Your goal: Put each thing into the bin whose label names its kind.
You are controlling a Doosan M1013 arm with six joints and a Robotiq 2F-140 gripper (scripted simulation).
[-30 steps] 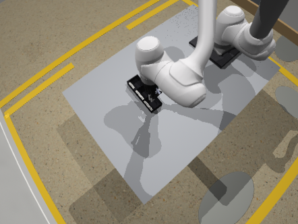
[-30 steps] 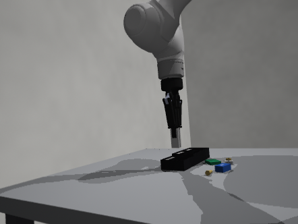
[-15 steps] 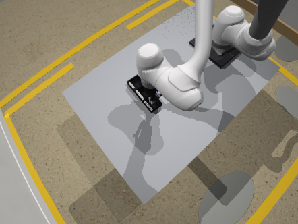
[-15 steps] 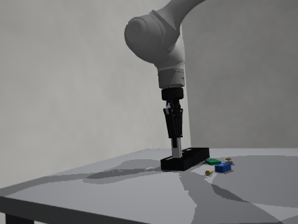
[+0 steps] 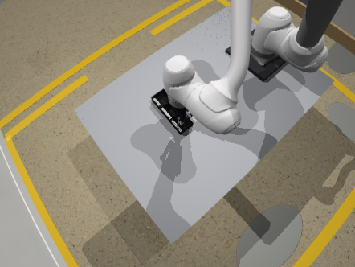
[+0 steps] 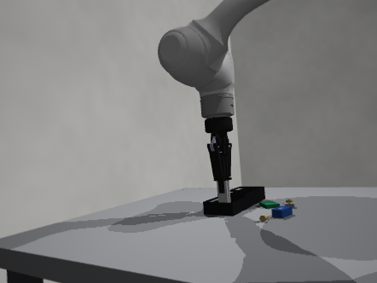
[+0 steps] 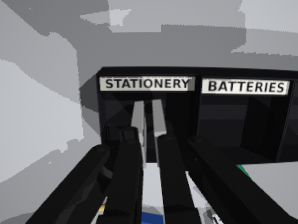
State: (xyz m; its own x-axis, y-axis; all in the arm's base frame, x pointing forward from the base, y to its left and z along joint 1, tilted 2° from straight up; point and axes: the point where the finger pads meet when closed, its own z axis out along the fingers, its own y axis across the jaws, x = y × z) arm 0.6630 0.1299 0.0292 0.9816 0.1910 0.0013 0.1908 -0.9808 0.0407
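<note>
Now: hand 15 cm past the blue battery, 2 cm to the left of it and 4 cm above it. Also, from my hand: black bin tray 1 cm ahead, 8 cm to the right, 3 cm below; flat green board 8 cm behind, 10 cm to the right, 4 cm below; brass screw 13 cm behind, 5 cm to the left, 4 cm below.
</note>
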